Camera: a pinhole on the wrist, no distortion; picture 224 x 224 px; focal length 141.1 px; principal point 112.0 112.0 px. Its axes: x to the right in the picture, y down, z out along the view. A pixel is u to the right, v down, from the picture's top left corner.
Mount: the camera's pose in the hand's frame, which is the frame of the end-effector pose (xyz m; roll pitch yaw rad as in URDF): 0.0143 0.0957 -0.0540 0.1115 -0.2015 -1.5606
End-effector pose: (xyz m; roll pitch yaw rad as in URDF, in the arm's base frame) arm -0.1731 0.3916 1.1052 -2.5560 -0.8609 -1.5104
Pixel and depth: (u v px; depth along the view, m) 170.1 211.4 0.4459
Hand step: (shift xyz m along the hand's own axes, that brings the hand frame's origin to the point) 0.2777 0.0142 0.4512
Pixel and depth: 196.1 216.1 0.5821
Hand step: 0.3785 -0.1152 0.6290
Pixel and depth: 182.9 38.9 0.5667
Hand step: -0.3387 -0.0807 0.5228
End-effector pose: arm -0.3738 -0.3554 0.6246 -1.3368 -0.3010 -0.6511
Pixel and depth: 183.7 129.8 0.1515
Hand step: 0.0169 0.0509 0.1110
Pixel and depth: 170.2 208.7 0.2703
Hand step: 0.1688 0.0459 0.2517
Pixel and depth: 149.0 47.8 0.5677
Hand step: -0.3052 0.0537 0.5004
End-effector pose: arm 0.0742 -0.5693 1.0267 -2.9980 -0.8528 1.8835
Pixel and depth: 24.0 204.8 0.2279
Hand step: 0.1360 0.2849 0.1558
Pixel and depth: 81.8 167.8 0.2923
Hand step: 0.0954 0.2185 0.2307
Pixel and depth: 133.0 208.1 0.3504
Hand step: 0.2122 0.1216 0.3236
